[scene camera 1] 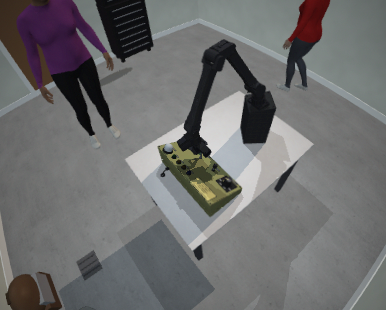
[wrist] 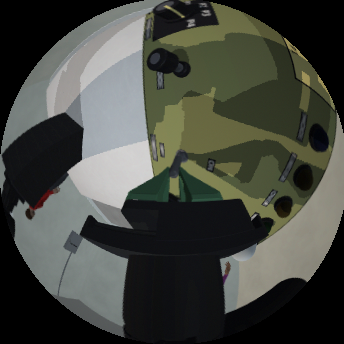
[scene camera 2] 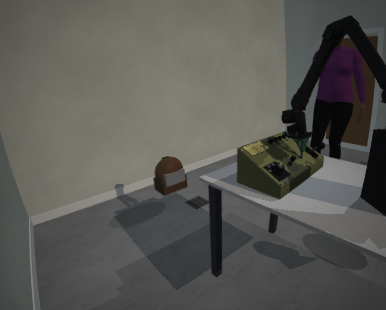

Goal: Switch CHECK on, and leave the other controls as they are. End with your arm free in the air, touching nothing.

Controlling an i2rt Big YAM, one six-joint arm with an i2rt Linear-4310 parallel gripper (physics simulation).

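Frame: origin at the arm's base, x ahead, y left, z up, level; centimetres.
Seen in the pictures: gripper, fingertip midpoint: (scene camera 1: 200,153) (wrist: 173,170) (scene camera 2: 302,151); arm's base at its link origin: (scene camera 1: 258,102).
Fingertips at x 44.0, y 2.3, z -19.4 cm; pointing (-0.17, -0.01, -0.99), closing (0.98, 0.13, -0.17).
Offsets run from my fingertips to a thing's middle. "spot": to the spot under its first point. Level surfaces: height alone.
The olive camouflage control box @[dx +6.7, dy +7.6, dz -6.0 cm] (scene camera 1: 212,206) (scene camera 2: 257,172) (wrist: 240,65) stands on the table. My gripper (scene camera 1: 200,158) (scene camera 2: 301,156) (wrist: 173,170) is over its sloped face, with its green fingers shut on the small grey CHECK toggle lever @[dx +0.1, dy +0.6, dz -0.6 cm] (wrist: 179,159). In the wrist view the lever leans down and left, away from a small label @[spot: dx +4.8, dy +1.3, dz -1.1 cm] (wrist: 211,165) on its right. The CHECK label @[dx -4.8, dy -0.1, dz -5.9 cm] (wrist: 154,147) is at the panel edge, too blurred to read. The fingers hide the lever's tip. Another black toggle @[dx -1.9, dy +12.4, dz -1.8 cm] (wrist: 167,61) stands farther along the panel.
A rotary knob @[dx -3.8, dy +24.3, dz -1.4 cm] (scene camera 1: 227,183) (scene camera 2: 276,169) (wrist: 170,11) sits at one end of the panel. Round buttons @[spot: dx +13.2, dy +6.1, dz +5.0 cm] (wrist: 303,177) line the far side, and a white dome @[spot: dx +16.8, dy -8.4, dz +7.8 cm] (scene camera 1: 168,148) is at the other end. The arm's black base (scene camera 1: 257,120) (wrist: 42,145) stands on the white table @[dz -12.5 cm] (scene camera 1: 140,160).
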